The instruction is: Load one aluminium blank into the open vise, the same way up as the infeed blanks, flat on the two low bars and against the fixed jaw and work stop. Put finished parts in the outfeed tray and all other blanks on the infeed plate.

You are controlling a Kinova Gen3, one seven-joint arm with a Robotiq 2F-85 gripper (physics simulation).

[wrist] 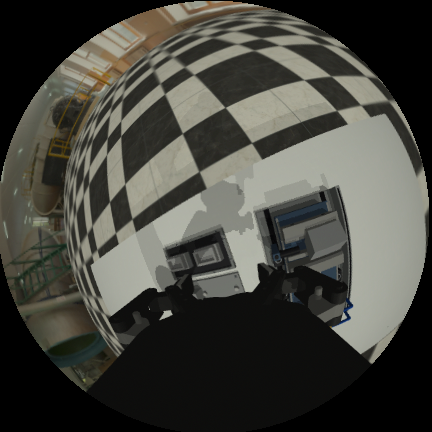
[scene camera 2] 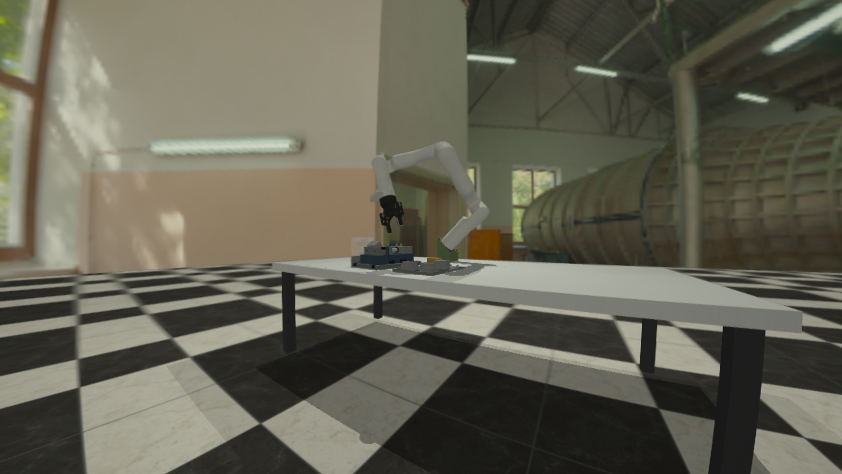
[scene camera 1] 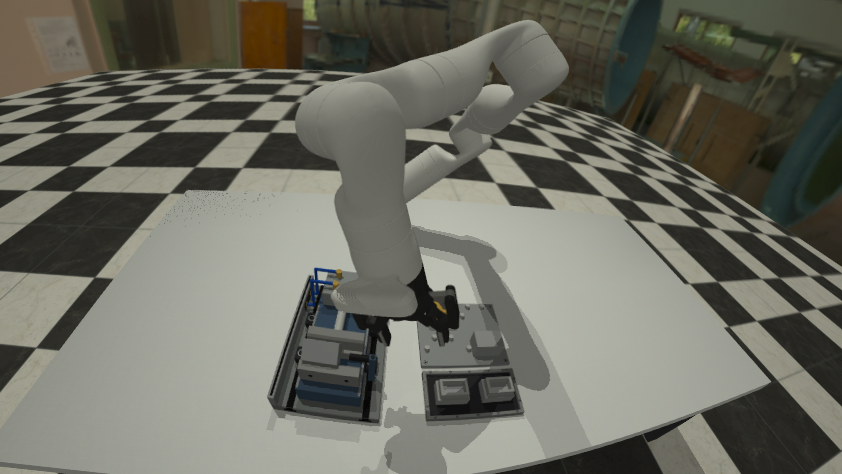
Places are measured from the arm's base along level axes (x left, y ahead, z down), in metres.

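Pixels of known places: gripper, between the fingertips: [wrist: 224,277] [scene camera 2: 394,229] [scene camera 1: 415,341]; arm's base, origin of its link: [scene camera 2: 447,244].
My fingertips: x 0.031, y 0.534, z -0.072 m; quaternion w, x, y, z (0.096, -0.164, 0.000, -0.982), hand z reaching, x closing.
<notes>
Ahead of a thing's pixels: the offset from my fingertips to its top centre. "pt": to the spot under its first point.
A plain grey blank {dx -0.144, dy -0.023, dz +0.050 m} [scene camera 1: 319,353] [wrist: 325,240] sits between the front jaw [scene camera 1: 329,373] and rear jaw [scene camera 1: 338,335] of the vise {dx -0.127, dy -0.093, dz +0.074 m} [scene camera 1: 328,393] [wrist: 302,212], its top above both. Its underside and the low bars are hidden. The work stop {pt dx -0.059, dy -0.011, dz +0.096 m} [scene camera 1: 372,366] has its dark rod beside the blank. Another grey blank {dx +0.181, dy -0.095, dz +0.129 m} [scene camera 1: 486,343] is on the infeed plate {dx +0.136, dy -0.138, dz +0.165 m} [scene camera 1: 450,358] [wrist: 218,285]. Two pocketed finished parts {pt dx +0.089, dy +0.012, dz +0.146 m} [scene camera 1: 452,390] {pt dx +0.179, dy +0.013, dz +0.146 m} [scene camera 1: 497,388] [wrist: 206,254] are in the outfeed tray {pt dx +0.128, dy +0.061, dz +0.165 m} [scene camera 1: 474,417]. My gripper [scene camera 1: 413,337] [scene camera 2: 395,227] [wrist: 224,277] is open and empty, raised between vise and infeed plate.
An orange block {dx +0.090, dy -0.185, dz +0.129 m} [scene camera 1: 440,307] [scene camera 2: 434,259] is partly hidden behind the gripper at the infeed plate. Blue hoses [scene camera 1: 315,285] rise at the vise's rear left. Small round pegs stand on the infeed plate. The arm hides part of the vise's rear in scene camera 1.
</notes>
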